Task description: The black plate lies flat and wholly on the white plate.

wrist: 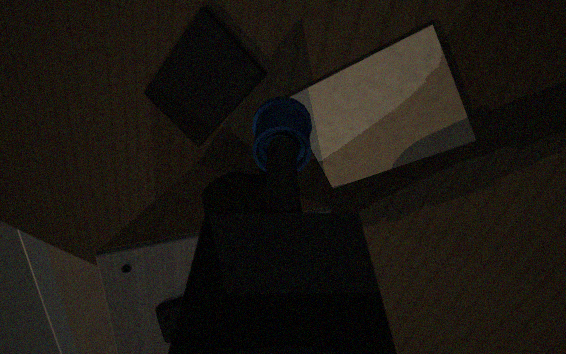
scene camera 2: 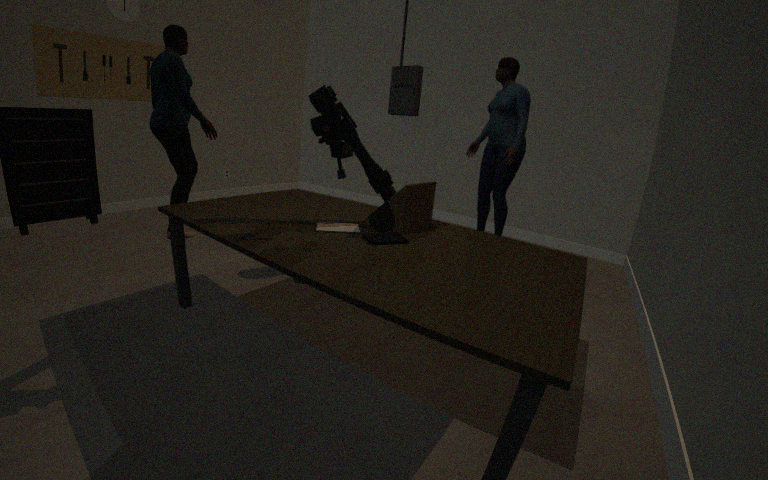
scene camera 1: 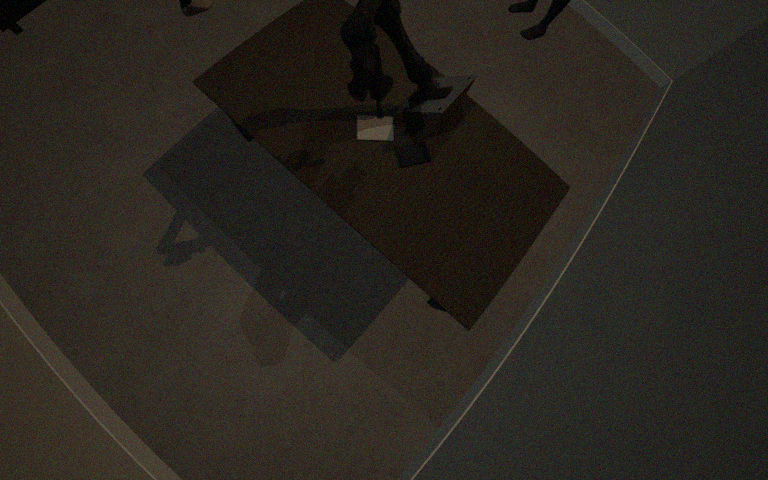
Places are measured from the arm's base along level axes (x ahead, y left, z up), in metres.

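Where they show: hand at its tool point: [wrist: 281, 124] [scene camera 2: 342, 178] [scene camera 1: 380, 115]; arm's base at its link origin: [scene camera 2: 394, 203] [scene camera 1: 429, 95].
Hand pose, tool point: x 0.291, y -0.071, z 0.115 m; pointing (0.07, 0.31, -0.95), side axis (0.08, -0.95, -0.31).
Note:
Each offset is from my tool point to the top centre of the thing. Level surfaces: height alone.
The black plate {0.157 m left, 0.054 m back, 0.187 m down} [scene camera 1: 413, 155] [scene camera 2: 386, 239] [wrist: 204, 79] lies flat on the table, beside the white plate and apart from it. The white plate {0.044 m right, 0.057 m back, 0.192 m down} [scene camera 1: 370, 131] [scene camera 2: 338, 228] [wrist: 380, 105] lies flat on the table, partly in shadow. My gripper [scene camera 1: 379, 114] [scene camera 2: 340, 174] [wrist: 282, 135], a small blue suction cup, hangs high above the table with nothing on it. In the wrist view the cup appears between the two plates and covers the near left corner of the white plate.
The brown table {0.198 m down} [scene camera 1: 453, 226] [scene camera 2: 481, 288] carries the arm's grey base block [scene camera 1: 447, 101] [scene camera 2: 420, 209] [wrist: 145, 285], close to the plates. Two people [scene camera 2: 172, 101] [scene camera 2: 506, 124] stand behind the table. A hanging control box [scene camera 2: 405, 90] and a dark shelf cabinet [scene camera 2: 50, 130] are farther back.

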